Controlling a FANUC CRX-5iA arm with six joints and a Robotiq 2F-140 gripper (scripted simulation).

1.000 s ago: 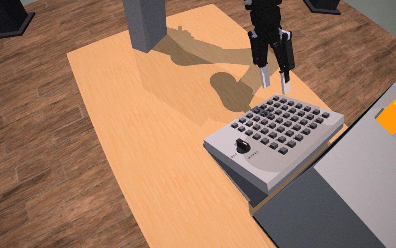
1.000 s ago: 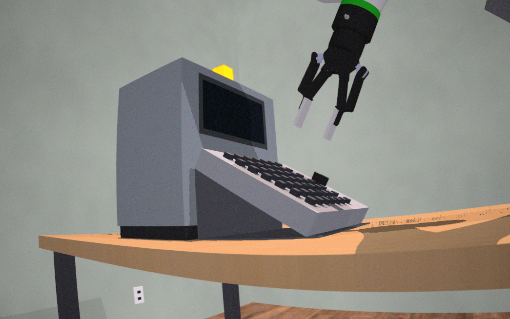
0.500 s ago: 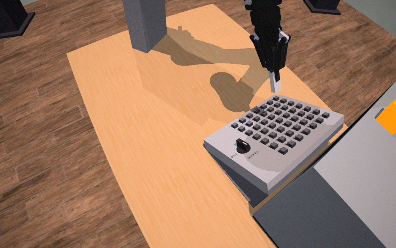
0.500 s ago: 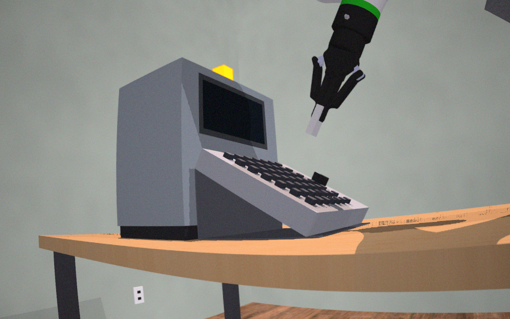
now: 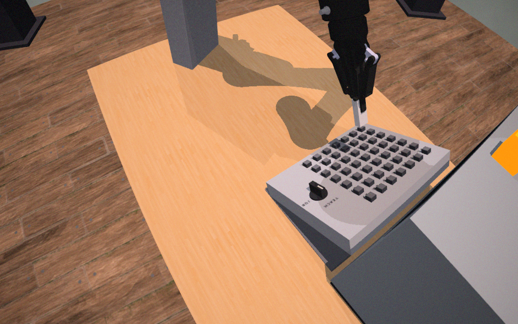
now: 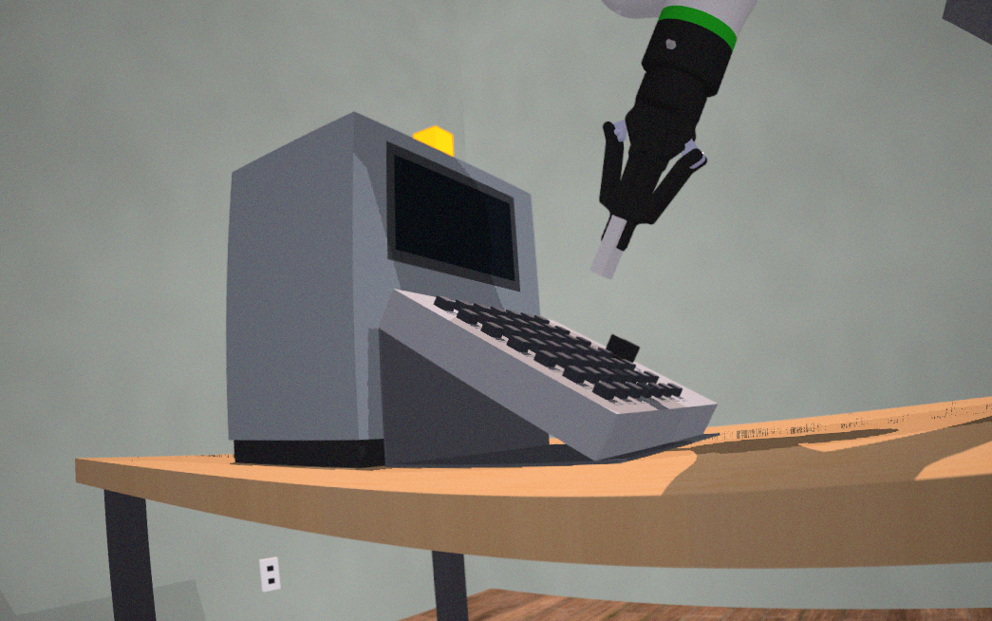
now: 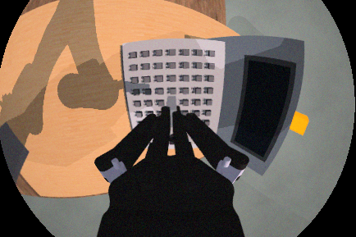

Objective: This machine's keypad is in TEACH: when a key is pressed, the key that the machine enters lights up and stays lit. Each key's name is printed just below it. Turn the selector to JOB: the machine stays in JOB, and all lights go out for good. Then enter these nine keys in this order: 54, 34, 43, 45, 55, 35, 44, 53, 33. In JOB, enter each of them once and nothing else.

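Now: hand 10 cm above the key, 6 cm to the right of it and 4 cm short of it. Also, from my hand: black selector knob (14 cm ahead, 10 cm to the right, 9 cm below); then grey keypad panel (14 cm below, 10 cm ahead).
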